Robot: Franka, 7 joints.
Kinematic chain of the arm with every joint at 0, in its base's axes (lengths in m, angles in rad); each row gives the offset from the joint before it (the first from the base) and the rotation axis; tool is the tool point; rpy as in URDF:
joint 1: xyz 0 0 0.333 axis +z
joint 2: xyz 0 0 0 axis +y
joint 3: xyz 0 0 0.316 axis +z
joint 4: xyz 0.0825 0 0 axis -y
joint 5: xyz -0.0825 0 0.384 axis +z
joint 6: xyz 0 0 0 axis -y
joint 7: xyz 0.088 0 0 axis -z
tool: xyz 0 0 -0.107 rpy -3.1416 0 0
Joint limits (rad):
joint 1: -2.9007..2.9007
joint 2: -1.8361..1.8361
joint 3: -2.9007..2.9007
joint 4: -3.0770..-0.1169
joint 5: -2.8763..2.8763
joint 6: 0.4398..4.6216
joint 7: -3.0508..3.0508
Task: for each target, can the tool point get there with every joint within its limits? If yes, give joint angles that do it. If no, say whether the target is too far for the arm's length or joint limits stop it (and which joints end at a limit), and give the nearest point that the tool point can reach.
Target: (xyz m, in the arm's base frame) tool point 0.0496 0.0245 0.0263
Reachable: yes | joints 0.9414 1.4182 0.3587 -2.7032 1.8307 4.1321 -0.1800
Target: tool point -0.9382 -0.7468 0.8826
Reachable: no: too far | nearest point -0.6102 -0.4857 0.6904 | short by 0.461 m
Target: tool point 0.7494 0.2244 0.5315
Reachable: yes | joints 0.7377 0.7624 -0.7873 -1.0696 -1.8831 2.6498 -0.5936
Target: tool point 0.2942 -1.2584 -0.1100
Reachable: no: too far | nearest point 0.1847 -0.7902 0.0548 | short by 0.508 m
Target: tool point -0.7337 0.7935 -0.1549
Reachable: no: too far | nearest point -0.5308 0.5741 -0.0200 | short by 0.328 m
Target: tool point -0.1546 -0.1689 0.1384
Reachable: yes | joints -0.3934 1.4412 -0.4921 -2.7865 2.0886 3.4852 -1.7765
